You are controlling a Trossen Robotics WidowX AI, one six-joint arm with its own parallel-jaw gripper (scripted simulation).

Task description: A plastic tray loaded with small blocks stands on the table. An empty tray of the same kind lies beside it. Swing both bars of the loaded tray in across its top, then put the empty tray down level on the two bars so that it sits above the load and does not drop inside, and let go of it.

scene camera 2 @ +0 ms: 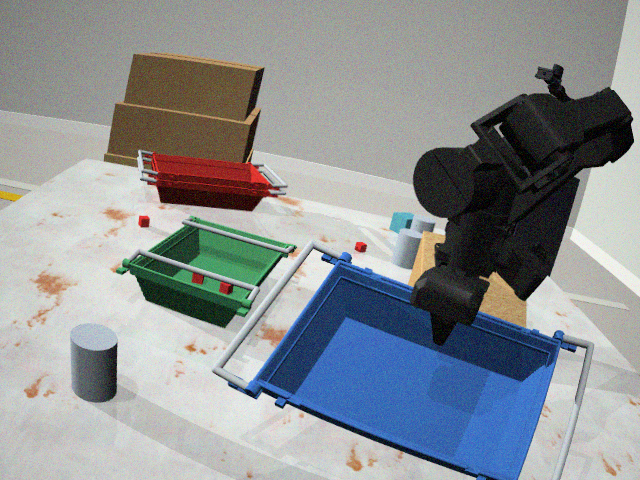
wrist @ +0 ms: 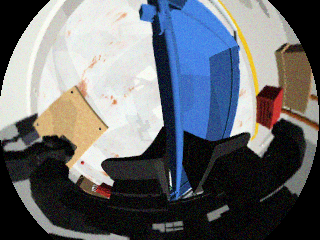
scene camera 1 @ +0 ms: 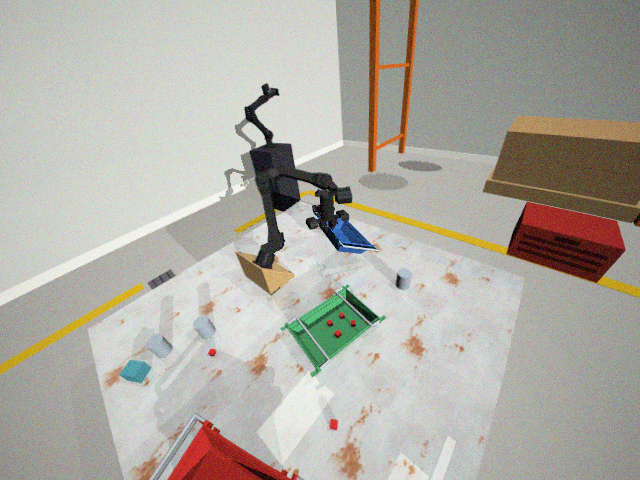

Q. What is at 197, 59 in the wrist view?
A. A blue tray.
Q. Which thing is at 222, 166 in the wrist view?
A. The gripper.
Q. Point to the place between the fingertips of the gripper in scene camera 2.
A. At 439, 342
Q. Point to a blue tray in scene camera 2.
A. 360, 355
